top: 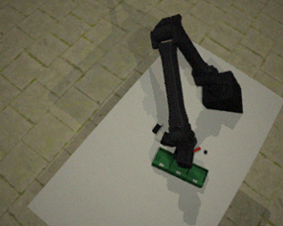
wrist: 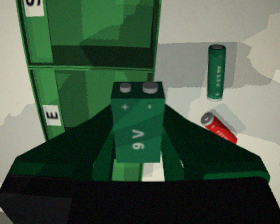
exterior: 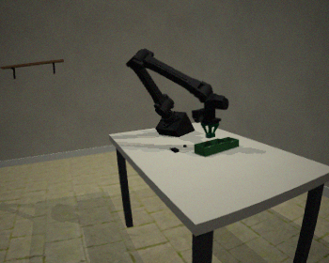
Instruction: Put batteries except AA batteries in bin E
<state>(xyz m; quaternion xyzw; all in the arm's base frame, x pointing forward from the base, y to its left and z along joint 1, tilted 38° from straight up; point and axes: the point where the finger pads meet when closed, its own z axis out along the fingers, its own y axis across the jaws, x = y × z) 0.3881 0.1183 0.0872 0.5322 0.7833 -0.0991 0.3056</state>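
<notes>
My hand is 30 mm short of the green bin, 30 mm to the right of it and 50 mm above it. Also, from my hand: green cylindrical battery 70 mm behind, 10 mm to the right, 70 mm below; then green 9 V battery 10 mm to the right; then red cylindrical battery 100 mm behind, 40 mm to the left, 70 mm below.
</notes>
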